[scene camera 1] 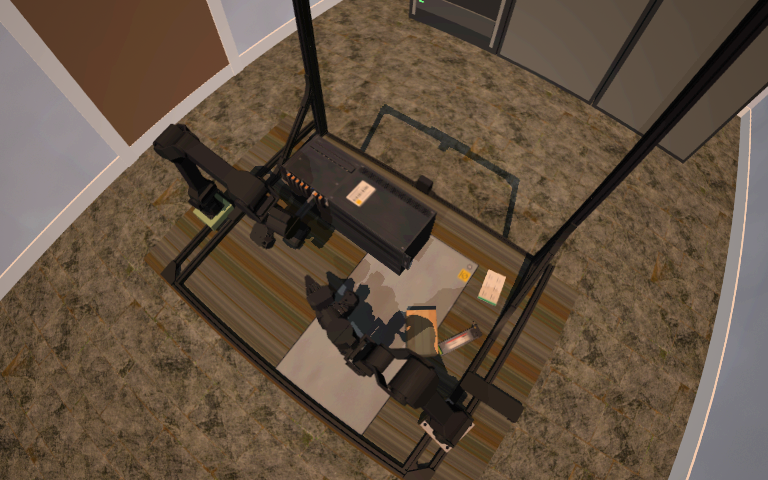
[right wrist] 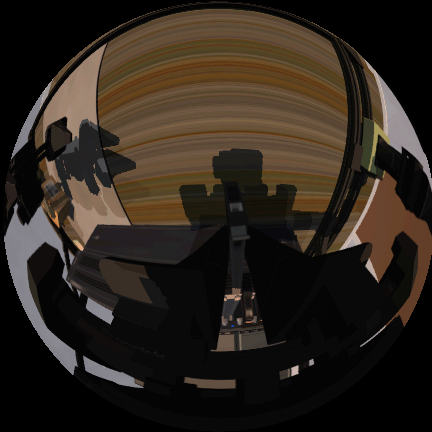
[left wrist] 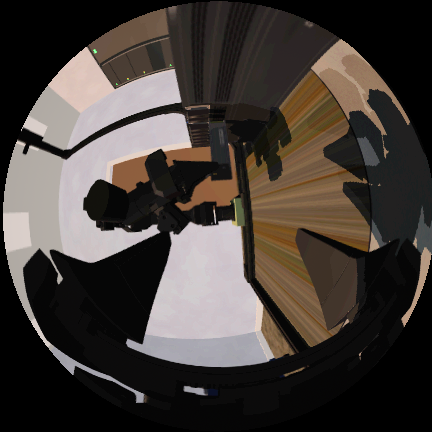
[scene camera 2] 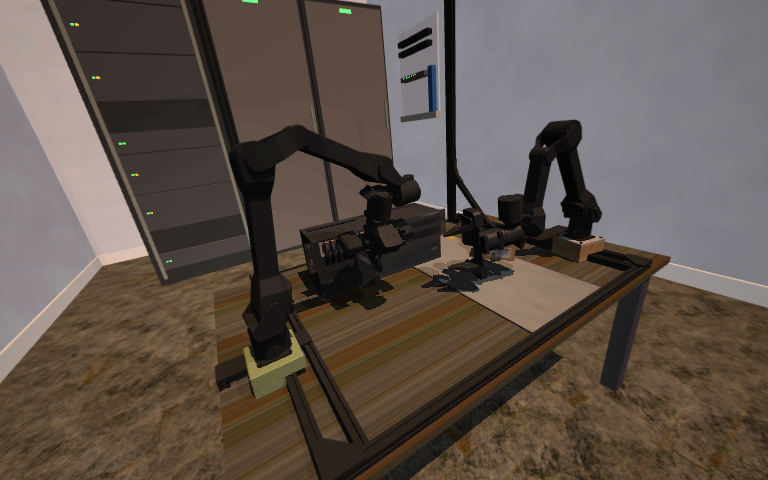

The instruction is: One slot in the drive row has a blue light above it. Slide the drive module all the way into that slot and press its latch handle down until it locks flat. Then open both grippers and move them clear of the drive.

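Places are measured from the left arm's base along level axes (x ahead, y left, z up), in centimetres.
Where they show: left gripper, between the fingertips: [scene camera 1: 309,283] [right wrist: 44,156] [left wrist: 235,236] [scene camera 2: 445,252]; right gripper, between the fingertips: [right wrist: 235,232] [left wrist: 217,165] [scene camera 2: 374,261]; left arm's base, origin of its link: [scene camera 1: 447,425] [scene camera 2: 578,236]; right arm's base, origin of its link: [scene camera 1: 211,207] [right wrist: 381,153] [left wrist: 232,212] [scene camera 2: 272,351].
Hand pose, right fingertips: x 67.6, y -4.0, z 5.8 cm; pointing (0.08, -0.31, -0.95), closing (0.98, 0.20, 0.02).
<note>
Things, the pixels of their top centre, and the offset from my right fingertips. Level surfaces: height alone.
- black drive chassis, centre of its top: [right wrist: 173,327] [left wrist: 181,73] [scene camera 1: 354,186] [scene camera 2: 371,219] dx -5.4, dy -19.4, dz +5.6 cm
- thin grey drive module, centre of its top: [right wrist: 237,286] [left wrist: 202,147] [scene camera 2: 365,248] [scene camera 1: 297,210] dx +1.0, dy -3.8, dz +2.5 cm
- grey mat, height of its surface: dz -11.8 cm
- orange-topped box, centre of its top: [scene camera 1: 422,331] [right wrist: 47,207] [scene camera 2: 496,238] dx -45.4, dy -8.0, dz -5.8 cm
- small flat device, centre of its top: [scene camera 1: 458,338] dx -53.5, dy -15.4, dz -11.0 cm
- white card, centre of its top: [scene camera 1: 492,287] dx -49.9, dy -34.1, dz -11.8 cm
The black drive chassis [scene camera 1: 382,219] [scene camera 2: 422,229] [left wrist: 225,52] lies on the striped table, its drive row [scene camera 1: 303,186] facing my right arm. My right gripper [scene camera 1: 311,207] [scene camera 2: 379,230] [right wrist: 235,232] is shut on the thin grey drive module [left wrist: 219,146] [right wrist: 235,225] at the chassis front. The module points into the drive row and part of it sticks out. A small blue light [right wrist: 231,325] shows between the fingers in the right wrist view. My left gripper [scene camera 1: 324,286] [scene camera 2: 474,229] [left wrist: 235,236] is open and empty above the grey mat [scene camera 1: 325,371] [scene camera 2: 554,295], apart from the chassis.
An orange-topped box [scene camera 1: 421,329], a small flat device [scene camera 1: 458,340] and a white card [scene camera 1: 492,287] lie near the left arm's base. Black frame posts [scene camera 1: 311,71] [scene camera 2: 450,119] and rails [scene camera 2: 439,410] border the table.
</note>
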